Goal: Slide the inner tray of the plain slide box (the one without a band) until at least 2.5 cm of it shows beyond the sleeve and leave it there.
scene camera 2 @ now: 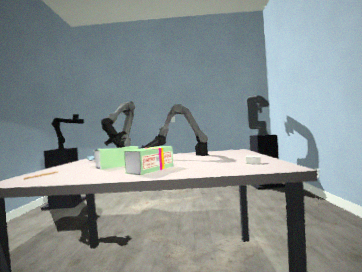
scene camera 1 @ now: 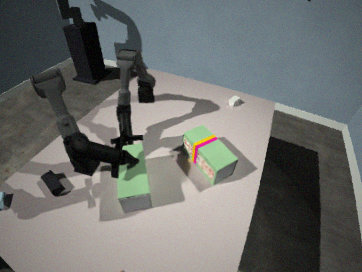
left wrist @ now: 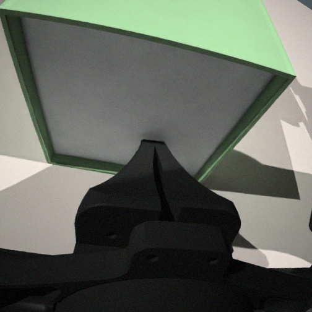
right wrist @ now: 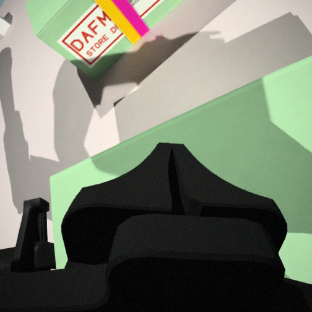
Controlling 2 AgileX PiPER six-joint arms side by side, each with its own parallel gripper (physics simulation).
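The plain green slide box [scene camera 1: 134, 172] [scene camera 2: 111, 158] [right wrist: 240, 135] lies on the table. In the left wrist view its sleeve [left wrist: 210, 25] surrounds the grey tray end [left wrist: 135, 85], which sits recessed behind the green rim. At the opposite end, the grey tray face [scene camera 1: 136, 202] shows; whether it stands out from the sleeve I cannot tell. My left gripper [scene camera 1: 125, 143] [left wrist: 150, 154] is shut and empty, its tips at the recessed tray end; contact is unclear. My right gripper [scene camera 1: 136, 160] [right wrist: 169, 160] is shut and empty, over the sleeve's top; contact is unclear.
The banded green box [scene camera 1: 210, 154] [scene camera 2: 149, 160] [right wrist: 95, 37] lies apart from the plain box, with a yellow and pink band. A small white block [scene camera 1: 235, 101] [scene camera 2: 253, 160] lies near the table's far edge. A black block [scene camera 1: 53, 183] is at the left.
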